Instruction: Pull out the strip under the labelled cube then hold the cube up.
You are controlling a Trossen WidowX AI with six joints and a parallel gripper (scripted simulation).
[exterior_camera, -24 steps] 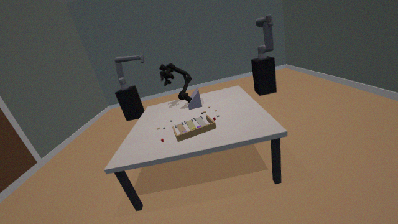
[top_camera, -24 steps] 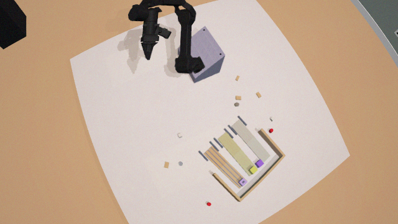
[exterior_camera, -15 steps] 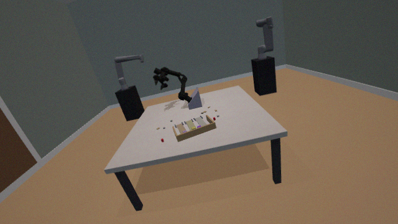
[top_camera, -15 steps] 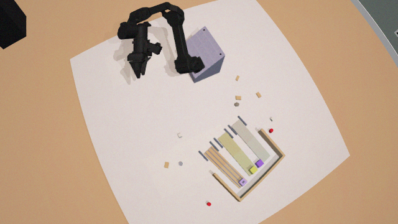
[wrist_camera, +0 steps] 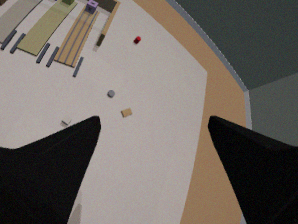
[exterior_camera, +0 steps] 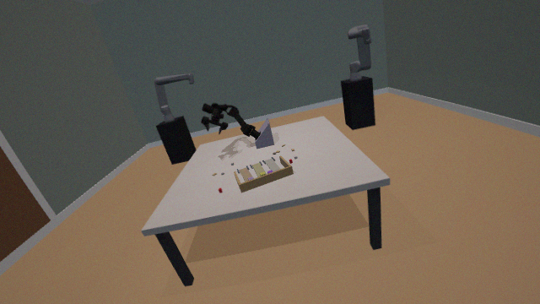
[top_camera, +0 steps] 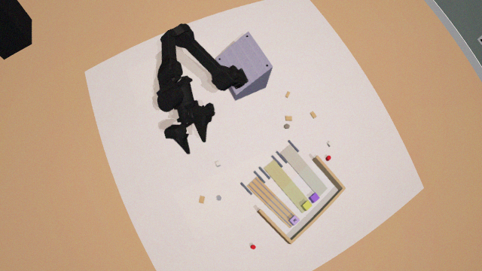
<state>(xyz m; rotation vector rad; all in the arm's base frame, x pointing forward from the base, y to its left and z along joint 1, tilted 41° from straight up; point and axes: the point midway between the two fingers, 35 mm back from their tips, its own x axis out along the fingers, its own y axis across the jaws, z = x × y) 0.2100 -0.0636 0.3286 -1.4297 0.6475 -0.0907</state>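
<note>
Now: the grey bit 140 mm ahead of my gripper tip, 10 mm to the left of it and 260 mm below it.
</note>
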